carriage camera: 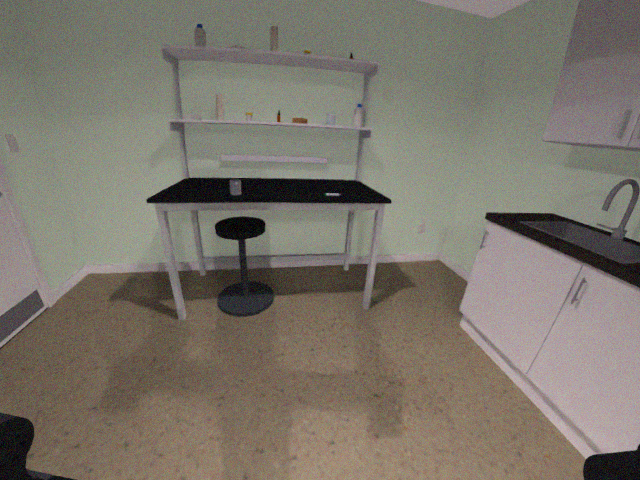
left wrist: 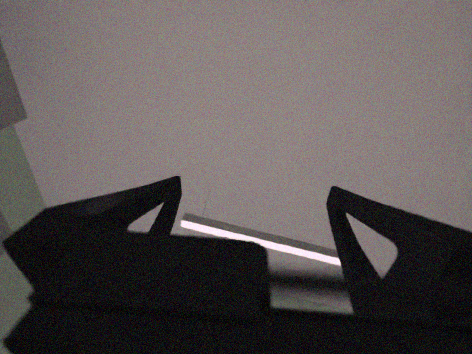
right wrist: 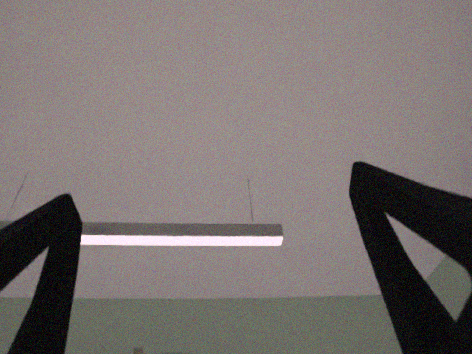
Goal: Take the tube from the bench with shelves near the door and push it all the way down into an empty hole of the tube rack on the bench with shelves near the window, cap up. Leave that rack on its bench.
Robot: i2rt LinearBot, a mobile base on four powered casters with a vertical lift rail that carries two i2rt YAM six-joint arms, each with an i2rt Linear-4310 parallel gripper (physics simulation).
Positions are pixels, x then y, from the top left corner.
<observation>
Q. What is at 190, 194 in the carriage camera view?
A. A bench with shelves.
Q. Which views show my right gripper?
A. The right wrist view only.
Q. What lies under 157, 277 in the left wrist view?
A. My left gripper.
</observation>
